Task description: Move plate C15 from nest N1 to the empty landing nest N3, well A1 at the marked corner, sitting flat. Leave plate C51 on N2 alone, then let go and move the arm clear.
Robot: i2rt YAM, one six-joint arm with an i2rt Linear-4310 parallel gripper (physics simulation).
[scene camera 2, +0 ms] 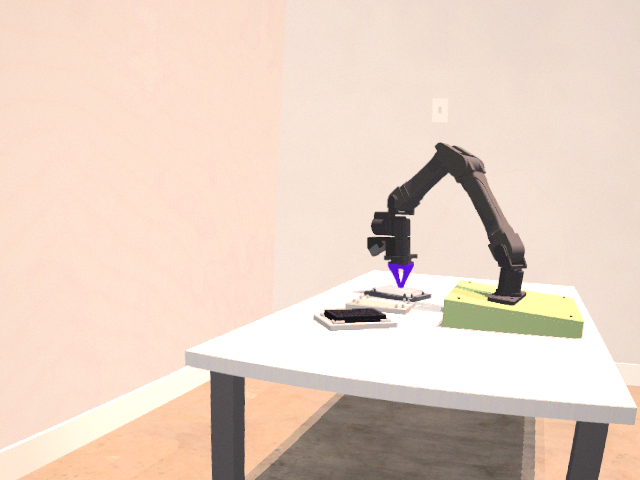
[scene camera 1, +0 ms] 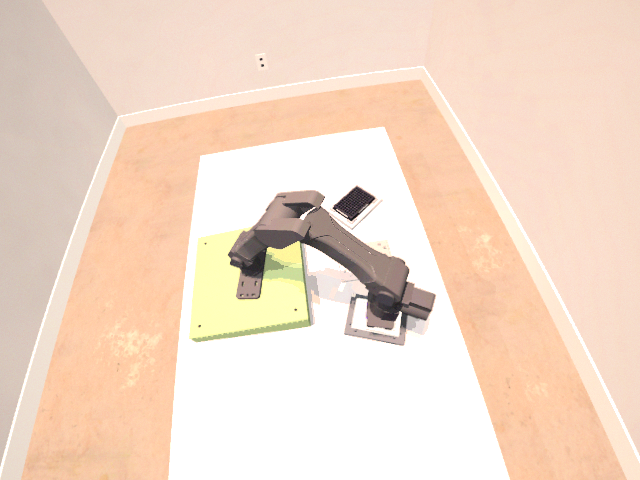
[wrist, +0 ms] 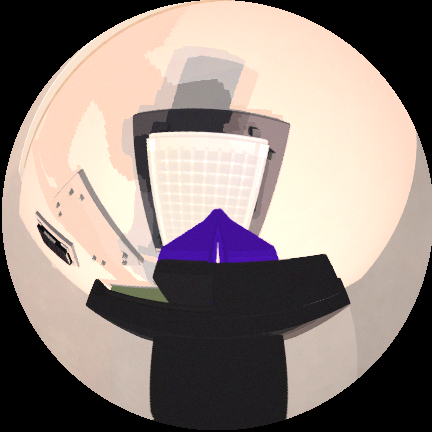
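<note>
A white plate (scene camera 1: 360, 316) (scene camera 2: 388, 292) (wrist: 210, 175) lies flat in a dark grey nest (scene camera 1: 349, 326) (scene camera 2: 424, 296) (wrist: 180, 120). A black plate (scene camera 1: 354, 203) (scene camera 2: 355, 314) (wrist: 55, 244) lies in a white nest (scene camera 1: 352, 223) (scene camera 2: 361, 325). Between these stands an empty pale nest (scene camera 1: 381, 247) (scene camera 2: 379, 306) (wrist: 92, 215). No plate or nest labels are readable. My gripper (scene camera 2: 400, 285) (wrist: 217, 214) is shut and empty, its purple fingertips together right over the white plate; whether they touch it I cannot tell. The arm hides the fingers in scene camera 1, and part of the empty nest.
The arm's base stands on a thick yellow-green block (scene camera 1: 222, 315) (scene camera 2: 516, 322) beside the nests. All of this is on a white table (scene camera 1: 320, 413) (scene camera 2: 310, 351). The arm's links arch over the space between the block and the nests.
</note>
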